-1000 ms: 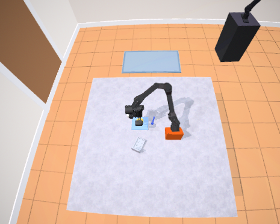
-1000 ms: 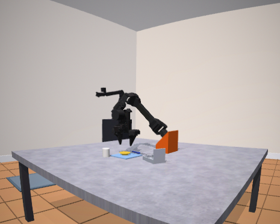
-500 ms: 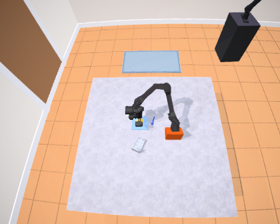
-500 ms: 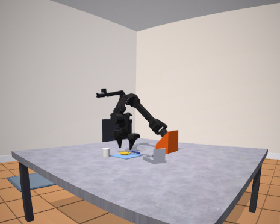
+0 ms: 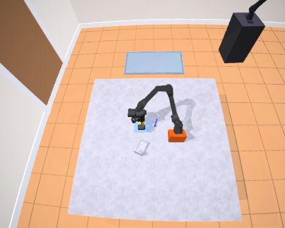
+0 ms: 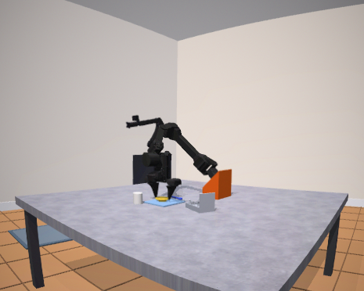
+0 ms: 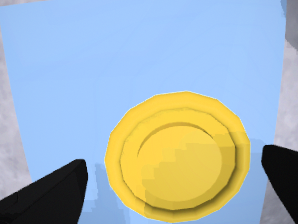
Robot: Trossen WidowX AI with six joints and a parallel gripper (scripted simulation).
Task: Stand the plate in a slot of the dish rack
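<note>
Right now the yellow plate is right at my gripper tip. From my gripper tip the other things lie so: blue utensil 12 cm behind, 2 cm below; then blue placemat 1 cm to the left, 2 cm below; then white cup 10 cm ahead, 7 cm to the right, 1 cm above.
</note>
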